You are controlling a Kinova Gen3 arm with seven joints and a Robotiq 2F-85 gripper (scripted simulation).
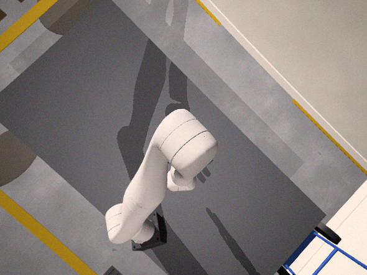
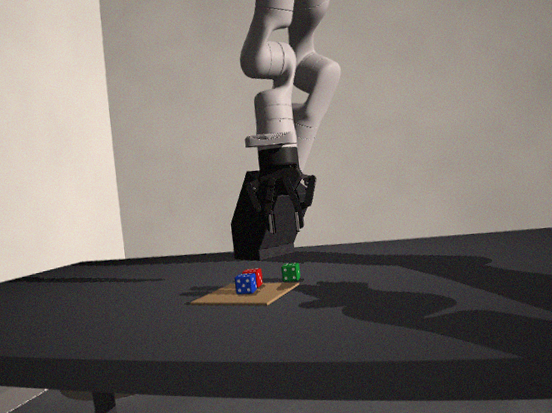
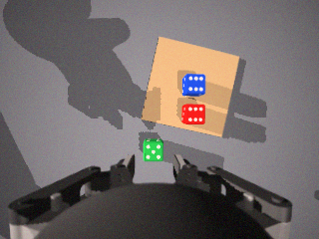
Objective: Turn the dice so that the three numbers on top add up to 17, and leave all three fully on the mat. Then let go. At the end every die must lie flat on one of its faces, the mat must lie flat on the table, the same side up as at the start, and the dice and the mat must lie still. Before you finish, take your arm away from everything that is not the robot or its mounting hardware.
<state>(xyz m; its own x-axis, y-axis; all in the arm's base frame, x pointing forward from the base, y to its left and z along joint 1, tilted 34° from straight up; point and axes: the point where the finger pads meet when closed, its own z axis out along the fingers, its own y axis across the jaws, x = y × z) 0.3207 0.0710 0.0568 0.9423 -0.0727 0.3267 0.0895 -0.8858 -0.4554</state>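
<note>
My hand is 90 mm above the green die. The rest, counted from my hand: red die: 60 mm ahead, 60 mm to the right, 90 mm below; tan mat: 110 mm ahead, 50 mm to the right, 110 mm below; blue die: 100 mm ahead, 50 mm to the right, 90 mm below.
</note>
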